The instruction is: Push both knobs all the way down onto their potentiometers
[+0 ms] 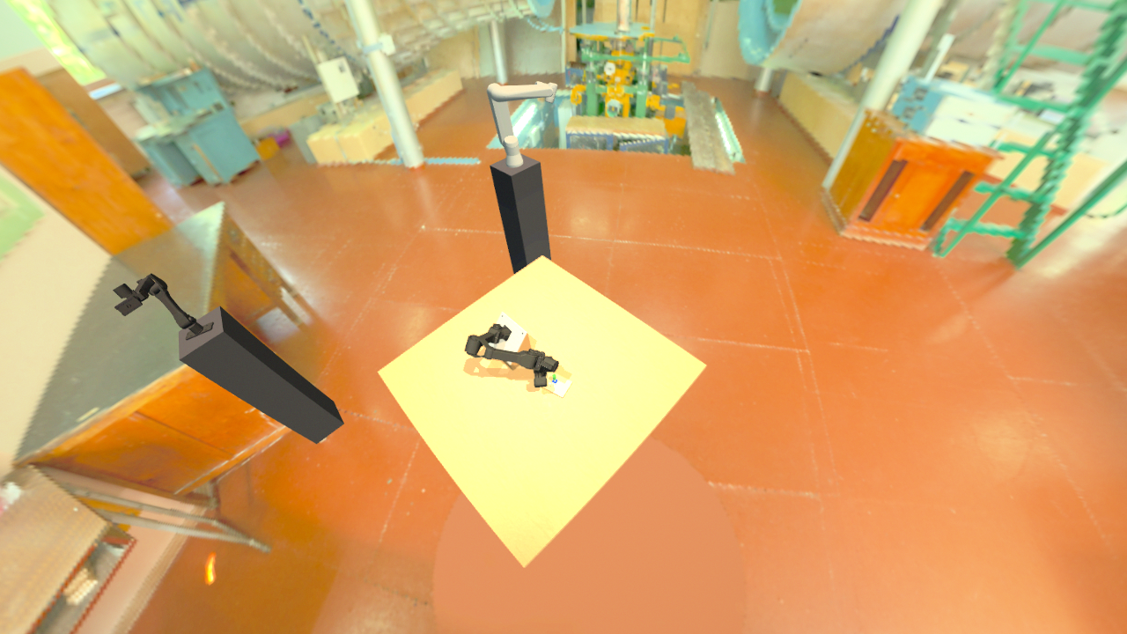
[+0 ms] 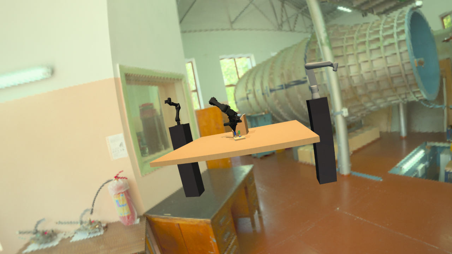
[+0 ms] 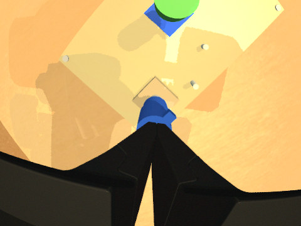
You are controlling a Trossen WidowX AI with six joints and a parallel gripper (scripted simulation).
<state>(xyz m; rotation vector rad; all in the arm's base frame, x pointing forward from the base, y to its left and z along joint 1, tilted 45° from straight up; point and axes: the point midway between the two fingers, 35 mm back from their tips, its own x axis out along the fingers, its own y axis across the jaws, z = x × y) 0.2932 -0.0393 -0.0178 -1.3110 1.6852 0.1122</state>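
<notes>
The green knob is 5 cm to the left of my gripper tip, 4 cm ahead of it and 1 cm below it. The rest, counted from my gripper tip: blue knob 1 cm below.
</notes>
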